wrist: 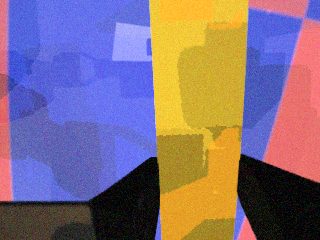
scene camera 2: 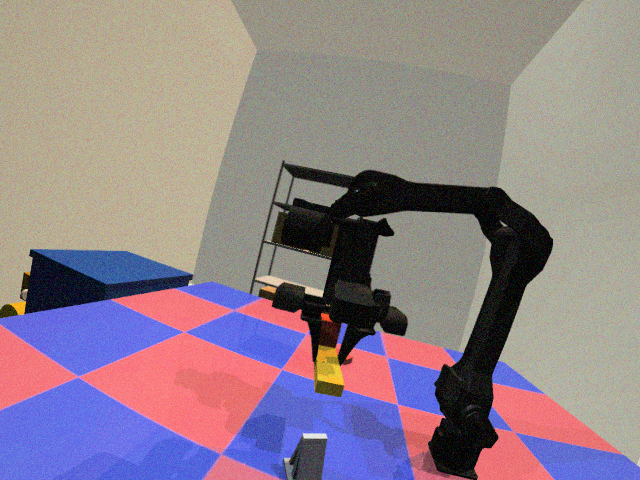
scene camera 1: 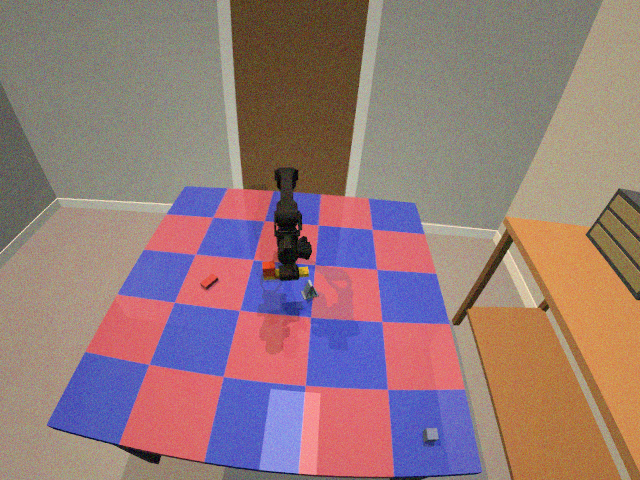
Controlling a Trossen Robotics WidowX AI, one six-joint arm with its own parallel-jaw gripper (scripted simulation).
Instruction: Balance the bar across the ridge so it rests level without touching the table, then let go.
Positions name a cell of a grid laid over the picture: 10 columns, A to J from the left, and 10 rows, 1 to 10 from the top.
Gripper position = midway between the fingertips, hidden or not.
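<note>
A bar (scene camera 2: F8), also in the wrist view (wrist: G3). Held by the gripper (scene camera 2: F8), itself visible in the wrist view (wrist: G7).
</note>
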